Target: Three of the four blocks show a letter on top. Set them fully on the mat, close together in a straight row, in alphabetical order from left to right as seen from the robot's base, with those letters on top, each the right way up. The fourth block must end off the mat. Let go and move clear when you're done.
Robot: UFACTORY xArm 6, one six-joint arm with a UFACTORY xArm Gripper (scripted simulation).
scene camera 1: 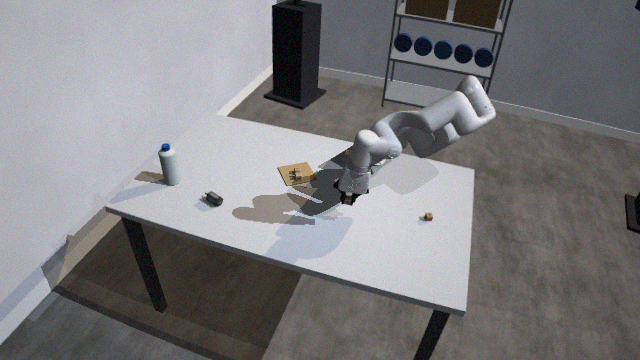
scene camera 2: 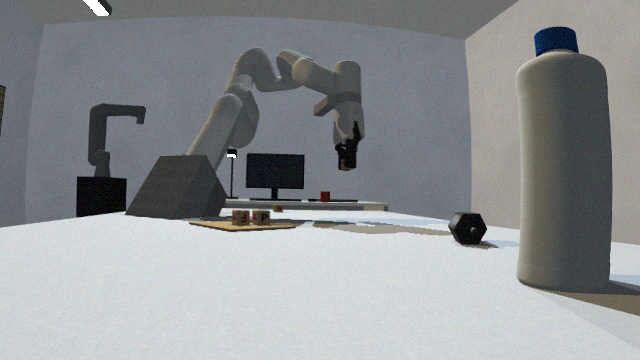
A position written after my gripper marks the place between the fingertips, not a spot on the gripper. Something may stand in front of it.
I see my gripper [scene camera 2: 347,169] and a black hexagonal object [scene camera 2: 467,228].
My gripper is seen too in scene camera 1 [scene camera 1: 346,202].
